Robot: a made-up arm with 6 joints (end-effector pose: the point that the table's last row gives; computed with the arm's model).
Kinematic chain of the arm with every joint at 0, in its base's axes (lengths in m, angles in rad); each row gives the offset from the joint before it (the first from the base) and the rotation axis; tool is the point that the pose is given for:
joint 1: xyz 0 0 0.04 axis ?
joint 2: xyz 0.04 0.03 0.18 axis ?
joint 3: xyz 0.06 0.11 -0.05 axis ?
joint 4: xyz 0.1 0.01 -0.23 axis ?
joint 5: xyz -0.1 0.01 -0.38 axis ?
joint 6: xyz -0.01 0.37 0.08 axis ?
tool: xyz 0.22 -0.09 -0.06
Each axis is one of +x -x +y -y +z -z.
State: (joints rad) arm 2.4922 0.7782 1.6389 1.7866 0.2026 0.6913
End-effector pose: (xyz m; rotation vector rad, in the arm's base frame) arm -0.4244 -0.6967 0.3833 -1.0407 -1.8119 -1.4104
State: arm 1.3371 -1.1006 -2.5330 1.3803 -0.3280 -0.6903
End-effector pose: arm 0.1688 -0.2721 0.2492 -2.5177 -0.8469 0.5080
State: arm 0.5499 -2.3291 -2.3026 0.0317 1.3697 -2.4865
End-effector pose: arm 0.1626 -0.7519 0.3096 -1.1582 1.6604 -0.8296
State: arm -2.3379 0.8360 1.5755 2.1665 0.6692 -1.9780
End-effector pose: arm 0.6588 -0.3746 0.3373 -1.8025 0.1966 -1.4753
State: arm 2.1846 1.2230 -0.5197 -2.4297 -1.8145 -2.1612
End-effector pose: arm 0.1820 -0.0213 -0.5416 0.3871 1.9970 2.1930
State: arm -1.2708 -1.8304 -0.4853 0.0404 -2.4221 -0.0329
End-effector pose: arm 0.3555 -0.5888 0.2578 1.7095 1.3844 -0.9351
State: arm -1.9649 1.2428 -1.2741 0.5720 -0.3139 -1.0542
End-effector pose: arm -0.0300 0.4025 0.0235 -0.3577 1.0908 0.1475
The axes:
joint 1: +z
joint 2: +y
joint 3: +x
joint 4: +z
joint 5: +y
joint 6: +x

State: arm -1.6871 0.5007 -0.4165 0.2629 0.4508 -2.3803
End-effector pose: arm 0.3407 0.0737 -0.5154 -1.3290 1.6804 0.5596
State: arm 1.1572 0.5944 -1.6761 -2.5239 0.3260 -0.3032
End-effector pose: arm 0.5768 0.1766 0.3388 -0.1626 -1.2769 -0.7091
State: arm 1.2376 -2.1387 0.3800 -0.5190 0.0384 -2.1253
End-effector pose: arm -0.4981 0.2682 0.7841 0.0094 -1.1142 -0.5330
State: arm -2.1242 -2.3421 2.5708 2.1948 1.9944 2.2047
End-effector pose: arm 0.8626 -0.3379 -0.1823 -0.5638 0.2061 0.1604
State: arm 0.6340 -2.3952 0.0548 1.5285 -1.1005 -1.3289
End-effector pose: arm 0.3181 0.2849 0.4215 -0.1738 2.4119 0.2737
